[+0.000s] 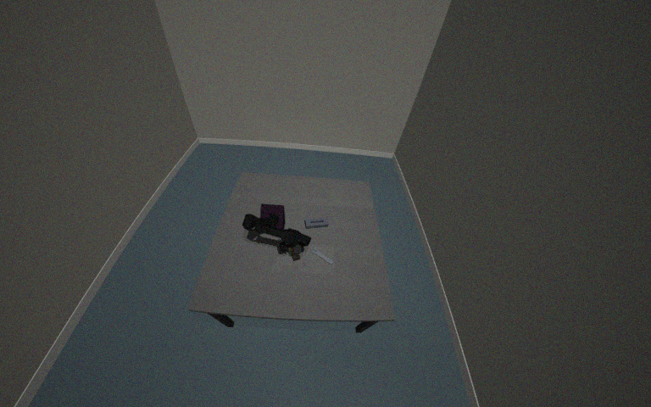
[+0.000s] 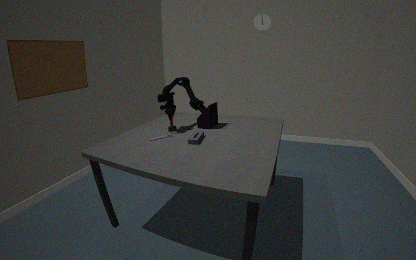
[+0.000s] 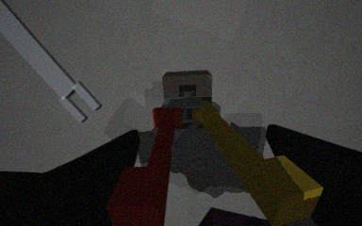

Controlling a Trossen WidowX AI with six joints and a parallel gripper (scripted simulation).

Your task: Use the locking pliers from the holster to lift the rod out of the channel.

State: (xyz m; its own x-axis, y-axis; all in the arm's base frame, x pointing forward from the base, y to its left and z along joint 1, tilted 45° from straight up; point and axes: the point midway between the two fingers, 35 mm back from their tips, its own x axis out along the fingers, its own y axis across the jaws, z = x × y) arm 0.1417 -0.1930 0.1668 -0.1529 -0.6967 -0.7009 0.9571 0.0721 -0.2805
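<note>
My gripper tip is now 20 mm past the yellow handle. Round my gripper tip: holster block (90 mm below, 10 mm ahead); then channel block (280 mm to the left, 190 mm ahead, 80 mm below).
</note>
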